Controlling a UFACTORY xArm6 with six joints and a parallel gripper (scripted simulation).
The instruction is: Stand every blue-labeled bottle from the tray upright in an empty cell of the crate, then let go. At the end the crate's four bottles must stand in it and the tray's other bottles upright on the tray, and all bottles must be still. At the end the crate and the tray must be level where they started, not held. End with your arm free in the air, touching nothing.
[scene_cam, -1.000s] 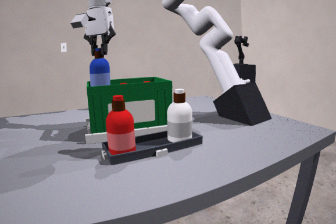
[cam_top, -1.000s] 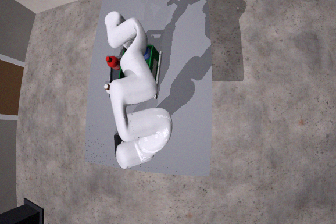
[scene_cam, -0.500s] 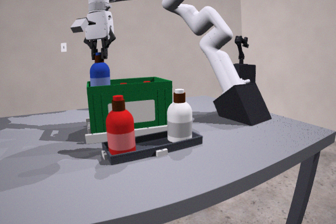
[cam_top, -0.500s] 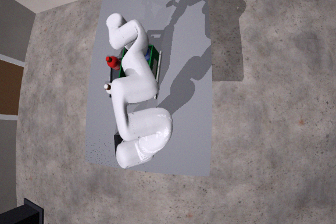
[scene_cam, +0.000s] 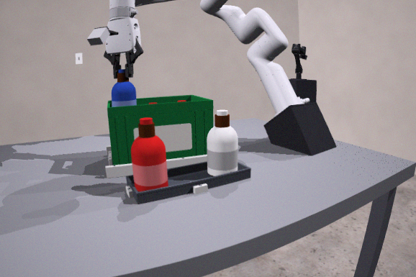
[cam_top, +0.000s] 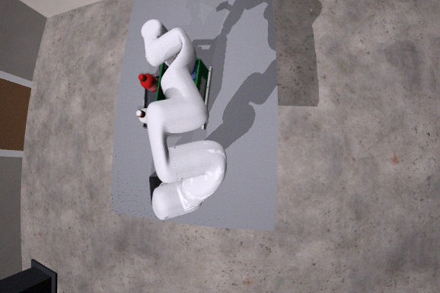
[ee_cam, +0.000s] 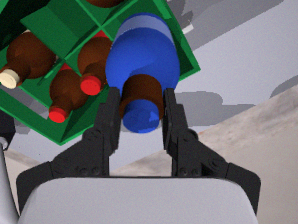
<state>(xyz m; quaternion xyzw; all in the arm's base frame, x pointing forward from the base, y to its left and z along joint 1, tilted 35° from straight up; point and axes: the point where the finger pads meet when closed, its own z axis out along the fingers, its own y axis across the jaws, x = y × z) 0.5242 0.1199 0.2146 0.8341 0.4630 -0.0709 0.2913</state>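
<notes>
My gripper is now 7 cm above the blue-labeled bottle. Round my hand: red bottle 25 cm to the left, 18 cm below, 4 cm behind; then white bottle 22 cm to the left, 22 cm behind, 18 cm below; then green crate 18 cm below, 9 cm behind, 4 cm to the left.
</notes>
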